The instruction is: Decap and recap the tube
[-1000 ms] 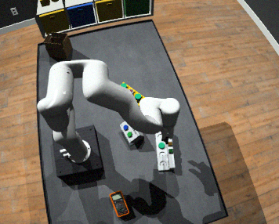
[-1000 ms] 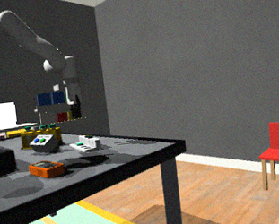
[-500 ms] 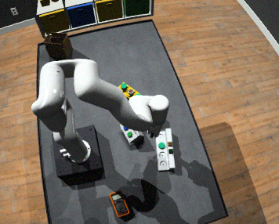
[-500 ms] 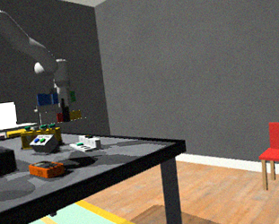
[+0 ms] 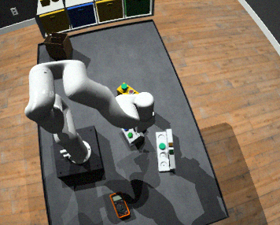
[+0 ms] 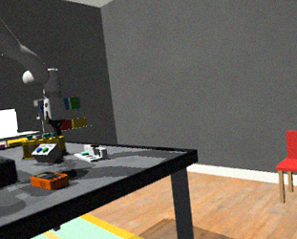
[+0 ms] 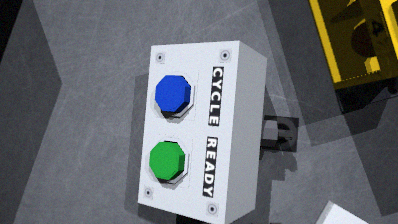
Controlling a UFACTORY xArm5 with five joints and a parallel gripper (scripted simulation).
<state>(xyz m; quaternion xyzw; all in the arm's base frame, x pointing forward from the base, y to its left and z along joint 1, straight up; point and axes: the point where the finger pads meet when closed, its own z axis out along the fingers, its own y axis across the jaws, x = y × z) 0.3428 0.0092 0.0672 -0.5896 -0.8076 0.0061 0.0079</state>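
The blue key is 70 mm behind my hand, 60 mm to the left of it and 80 mm below it. Round my hand: green key: 60 mm behind, 20 mm to the left, 80 mm below; key housing: 50 mm behind, 40 mm to the left, 90 mm below.
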